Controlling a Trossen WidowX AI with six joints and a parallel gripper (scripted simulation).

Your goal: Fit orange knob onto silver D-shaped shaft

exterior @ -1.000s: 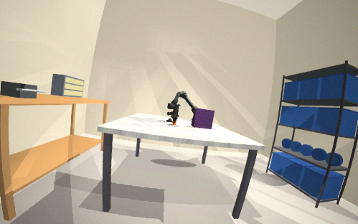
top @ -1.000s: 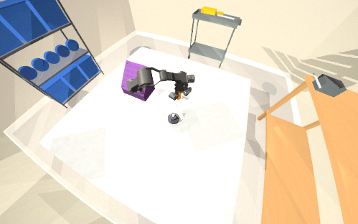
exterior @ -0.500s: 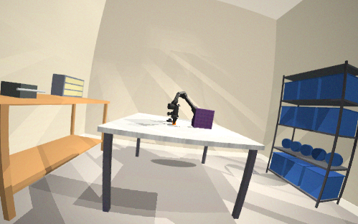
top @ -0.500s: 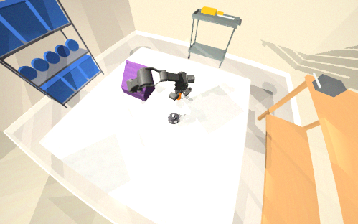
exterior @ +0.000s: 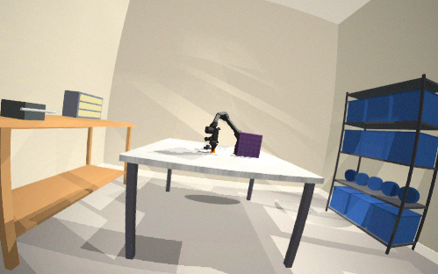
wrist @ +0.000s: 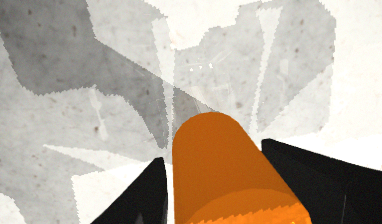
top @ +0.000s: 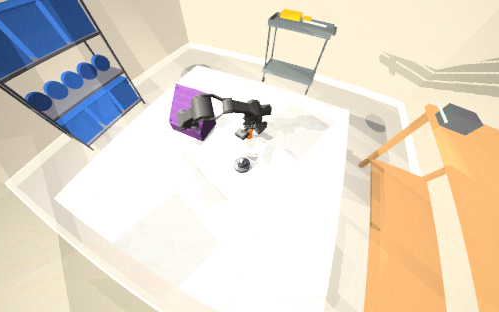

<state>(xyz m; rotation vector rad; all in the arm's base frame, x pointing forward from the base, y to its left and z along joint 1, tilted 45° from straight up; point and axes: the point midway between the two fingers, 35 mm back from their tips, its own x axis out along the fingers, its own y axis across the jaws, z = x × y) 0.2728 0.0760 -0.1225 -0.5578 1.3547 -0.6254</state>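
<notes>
My gripper tip is 3 cm below the orange knob. From my gripper tip the other things lie so: pedestal 19 cm to the right, 7 cm ahead, 2 cm above.
</notes>
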